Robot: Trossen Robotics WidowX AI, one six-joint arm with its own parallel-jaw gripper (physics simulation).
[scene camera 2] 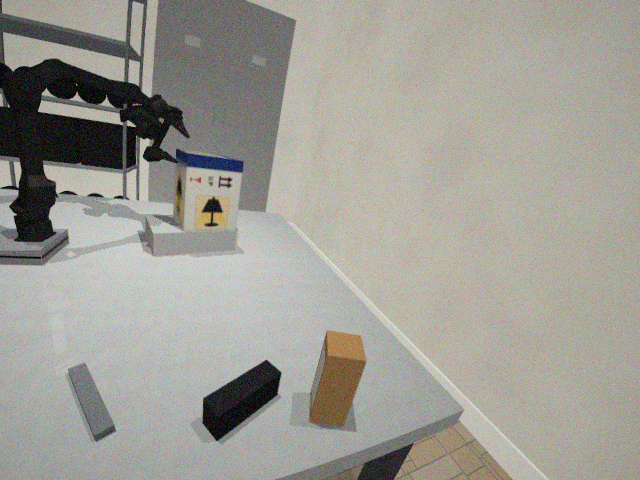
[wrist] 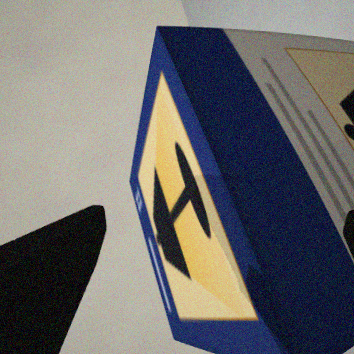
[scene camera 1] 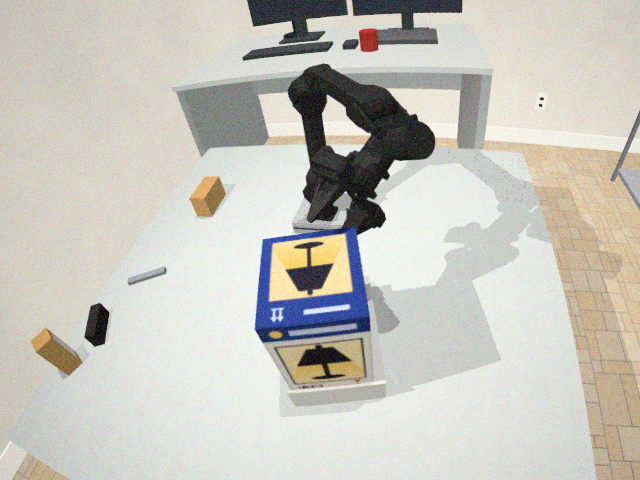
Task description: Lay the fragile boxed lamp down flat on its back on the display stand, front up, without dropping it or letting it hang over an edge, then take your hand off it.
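Places are measured from the arm's base along level axes (x ahead, y left, z up), in centimetres.
Where they show: gripper, fingertip midpoint: [scene camera 2: 182,150] [wrist: 226,219] [scene camera 1: 322,234]; arm's base, link origin: [scene camera 2: 36,237] [scene camera 1: 324,213].
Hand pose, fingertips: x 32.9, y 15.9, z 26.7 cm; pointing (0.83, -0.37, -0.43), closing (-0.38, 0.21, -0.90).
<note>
Things, the pixels of their top centre, and the offset from my fingertips.
- grey bar, top centre: [scene camera 2: 88,394] [scene camera 1: 145,274] dz -29.4, dx +0.4, dy -62.0 cm
- black block, top centre: [scene camera 2: 245,384] [scene camera 1: 92,319] dz -25.6, dx +21.1, dy -64.4 cm
The boxed lamp [scene camera 1: 310,315] [scene camera 2: 211,180] [wrist: 240,150], white with a blue top band and lamp pictures, stands upright on the low pale display stand [scene camera 1: 341,395] [scene camera 2: 193,242]. In scene camera 2, bare stand top shows on its robot side. My gripper [scene camera 1: 329,225] [scene camera 2: 181,149] [wrist: 226,219] is open and empty at the box's upper edge on the robot side. One fingertip is above the top, the other close to the upper side. Whether either touches is unclear. In the wrist view, the fingers appear on opposite sides of the box's top edge. The box's underside is hidden.
An orange block [scene camera 1: 208,196] lies beside the robot base. A grey bar [scene camera 1: 147,275] [scene camera 2: 91,401], a black block [scene camera 1: 96,324] [scene camera 2: 241,400] and another orange block [scene camera 1: 56,352] [scene camera 2: 337,382] are along one side of the table. A desk [scene camera 1: 222,72] with monitors stands behind.
</note>
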